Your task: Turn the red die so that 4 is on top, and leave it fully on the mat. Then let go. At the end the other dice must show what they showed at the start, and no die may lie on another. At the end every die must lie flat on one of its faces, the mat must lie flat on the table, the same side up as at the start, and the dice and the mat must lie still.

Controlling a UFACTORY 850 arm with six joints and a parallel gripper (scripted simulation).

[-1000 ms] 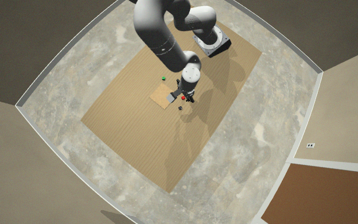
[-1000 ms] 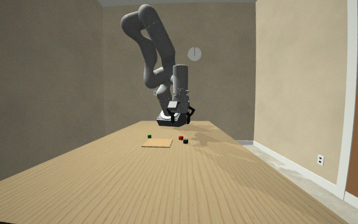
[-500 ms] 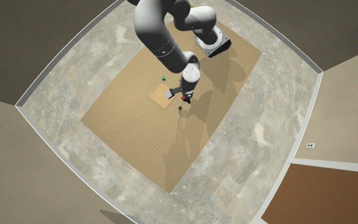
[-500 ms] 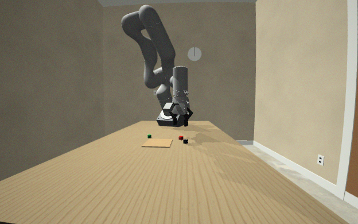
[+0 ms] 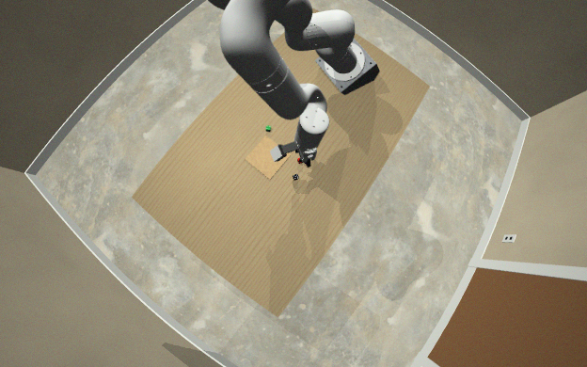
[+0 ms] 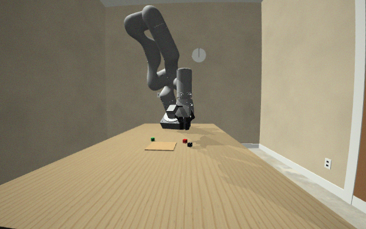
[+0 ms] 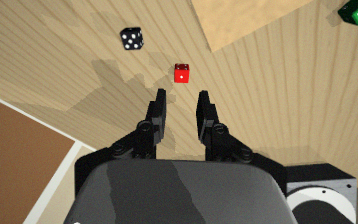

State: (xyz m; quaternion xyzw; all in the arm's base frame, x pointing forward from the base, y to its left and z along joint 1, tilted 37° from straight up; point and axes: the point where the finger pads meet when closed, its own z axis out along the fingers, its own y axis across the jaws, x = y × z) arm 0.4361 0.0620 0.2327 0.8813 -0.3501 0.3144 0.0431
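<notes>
The red die is 90 mm below my hand. The rest, counted from my hand: black die 70 mm ahead, 10 mm to the left, 90 mm below; then green die 90 mm behind, 180 mm to the right, 90 mm below; then tan mat 30 mm ahead, 130 mm to the right, 100 mm below.
</notes>
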